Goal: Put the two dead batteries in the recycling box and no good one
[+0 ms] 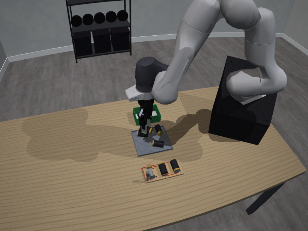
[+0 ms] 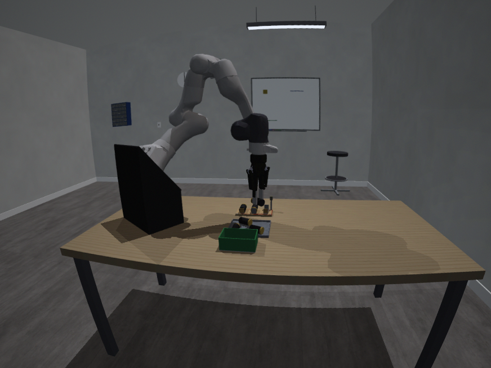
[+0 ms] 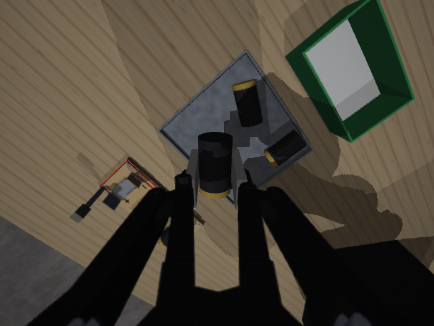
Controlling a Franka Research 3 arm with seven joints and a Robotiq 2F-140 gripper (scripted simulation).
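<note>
My hand is 20 mm past the bulb, 230 mm to the right of it and 80 mm above it. Round my hand: grey tray (30 mm behind, 30 mm to the right, 160 mm below); then wooden holder board (90 mm behind, 170 mm to the left, 150 mm below); then green recycling box (210 mm to the right, 140 mm below).
</note>
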